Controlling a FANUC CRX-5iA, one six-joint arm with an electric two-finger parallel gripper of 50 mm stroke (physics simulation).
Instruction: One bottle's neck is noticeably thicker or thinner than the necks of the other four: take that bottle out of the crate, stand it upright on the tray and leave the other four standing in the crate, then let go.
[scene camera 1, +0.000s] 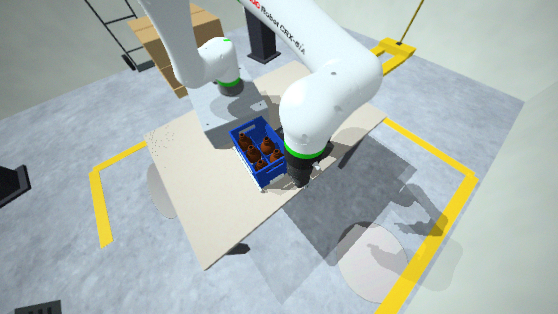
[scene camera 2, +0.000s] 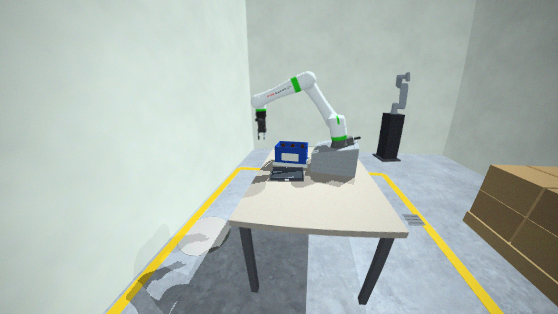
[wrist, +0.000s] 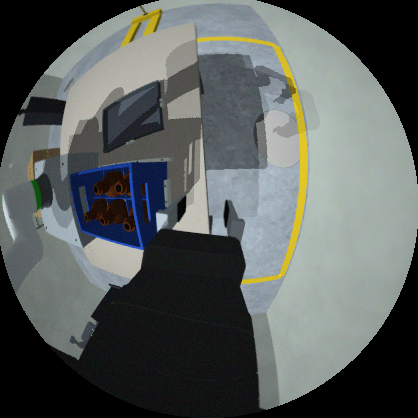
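Pixels of known places: gripper, fingertip midpoint: (scene camera 2: 261, 139) (wrist: 204, 205); arm's base at its link origin: (scene camera 1: 231, 86) (scene camera 2: 340, 145) (wrist: 45, 190).
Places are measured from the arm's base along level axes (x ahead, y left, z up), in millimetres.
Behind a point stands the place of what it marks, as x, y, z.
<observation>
The blue crate (scene camera 1: 272, 176) {510, -224, -145} (scene camera 2: 303, 156) {295, -47, -102} (wrist: 159, 179) {527, -163, -152} stands on the table and holds five brown bottles upright, among them one (scene camera 1: 266, 145) {404, -143, -70} at the middle and one (scene camera 1: 243, 140) {297, -195, -66} at the far left in scene camera 1. I cannot tell surely which neck differs. The dark, flat tray (scene camera 2: 287, 175) {442, 113, -197} (wrist: 125, 125) {422, 66, -197} is empty and lies beside the crate; the arm hides it in scene camera 1. My gripper (scene camera 2: 261, 137) {658, -212, 11} (wrist: 204, 205) {658, -212, 11} is open and empty, pointing down. It hangs to the side of the crate, near the table's long edge. Its fingertips are hidden in scene camera 1.
The grey robot base block (scene camera 1: 230, 112) {126, -124, -35} (scene camera 2: 334, 162) {75, 111, -99} stands close beside the crate on the table (scene camera 1: 200, 200) {303, -532, -202} (scene camera 2: 320, 210) {283, 549, -203}. The table's long edge runs below the gripper in the wrist view. Cardboard boxes (scene camera 1: 207, 25) (scene camera 2: 515, 200) stand on the floor away from the table.
</observation>
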